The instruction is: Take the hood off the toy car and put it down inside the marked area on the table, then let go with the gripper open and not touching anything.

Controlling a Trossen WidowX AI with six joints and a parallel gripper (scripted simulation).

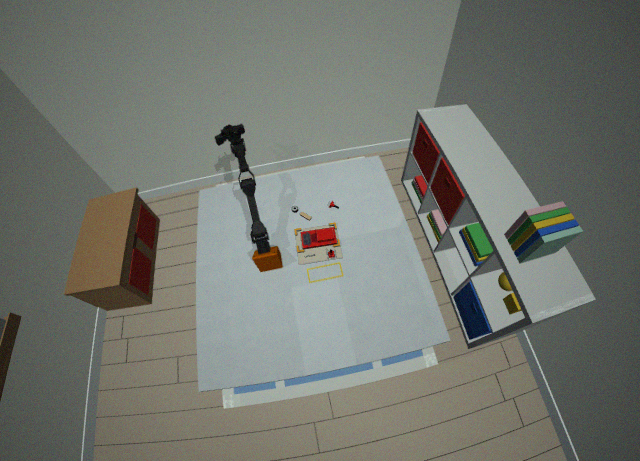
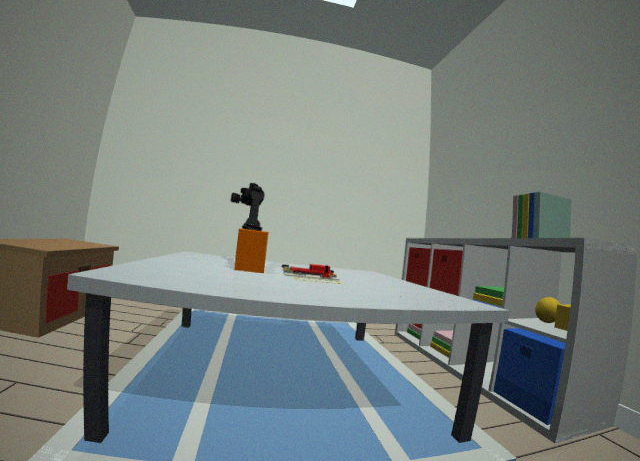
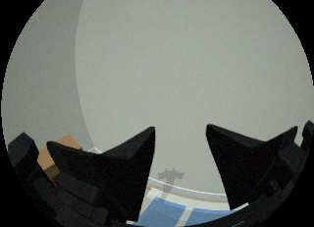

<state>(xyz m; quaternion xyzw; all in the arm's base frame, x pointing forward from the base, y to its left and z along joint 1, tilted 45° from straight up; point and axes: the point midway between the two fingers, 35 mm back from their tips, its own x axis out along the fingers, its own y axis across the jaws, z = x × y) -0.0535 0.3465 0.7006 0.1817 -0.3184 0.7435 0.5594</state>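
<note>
The hood is 39 cm ahead of my gripper tip, 74 cm to the right of it and 35 cm below it. From my gripper tip the other things lie so: tan block 32 cm ahead, 55 cm to the right, 38 cm below; then dark ring 27 cm ahead, 48 cm to the right, 38 cm below.
</note>
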